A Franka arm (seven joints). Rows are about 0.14 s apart.
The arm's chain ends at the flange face. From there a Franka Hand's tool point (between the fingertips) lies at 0.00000 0.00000 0.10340 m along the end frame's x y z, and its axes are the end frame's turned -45 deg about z.
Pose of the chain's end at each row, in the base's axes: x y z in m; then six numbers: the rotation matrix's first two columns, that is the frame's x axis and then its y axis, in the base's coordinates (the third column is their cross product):
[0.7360 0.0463 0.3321 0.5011 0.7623 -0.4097 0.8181 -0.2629 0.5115]
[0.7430 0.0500 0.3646 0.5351 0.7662 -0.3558 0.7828 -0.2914 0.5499]
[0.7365 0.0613 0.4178 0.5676 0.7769 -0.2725 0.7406 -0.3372 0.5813]
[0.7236 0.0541 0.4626 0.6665 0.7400 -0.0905 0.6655 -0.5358 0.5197]
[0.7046 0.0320 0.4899 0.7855 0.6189 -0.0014 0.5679 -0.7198 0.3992]
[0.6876 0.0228 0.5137 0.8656 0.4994 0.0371 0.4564 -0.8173 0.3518]
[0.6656 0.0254 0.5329 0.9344 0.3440 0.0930 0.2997 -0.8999 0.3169]
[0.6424 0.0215 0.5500 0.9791 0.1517 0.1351 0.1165 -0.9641 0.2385]
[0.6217 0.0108 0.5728 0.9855 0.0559 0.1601 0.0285 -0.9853 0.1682]
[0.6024 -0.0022 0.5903 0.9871 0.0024 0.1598 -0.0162 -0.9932 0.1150]
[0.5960 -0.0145 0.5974 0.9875 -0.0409 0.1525 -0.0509 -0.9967 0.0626]
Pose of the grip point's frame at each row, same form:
[0.7652 -0.0149 0.2540 -0.2242 0.7249 -0.6514 0.9328 0.3531 0.0720]
[0.7758 -0.0092 0.2865 -0.1752 0.7478 -0.6404 0.9319 0.3357 0.1372]
[0.7737 0.0063 0.3385 -0.1223 0.7878 -0.6037 0.9250 0.3109 0.2184]
[0.7584 0.0121 0.3748 0.0007 0.9021 -0.4315 0.9419 0.1444 0.3035]
[0.7300 -0.0005 0.3951 0.1539 0.9466 -0.2833 0.9570 -0.0713 0.2813]
[0.7089 -0.0069 0.4170 0.2893 0.9310 -0.2225 0.9348 -0.2248 0.2750]
[0.6855 -0.0023 0.4353 0.4488 0.8796 -0.1583 0.8726 -0.3931 0.2898]
[0.6596 -0.0010 0.4506 0.6100 0.7890 -0.0731 0.7747 -0.5745 0.2642]
[0.6390 -0.0059 0.4722 0.6767 0.7362 -0.0057 0.7170 -0.6572 0.2321]
[0.6188 -0.0142 0.4889 0.7094 0.7040 0.0317 0.6865 -0.7006 0.1943]
[0.6115 -0.0217 0.4954 0.7343 0.6759 0.0636 0.6623 -0.7337 0.1521]

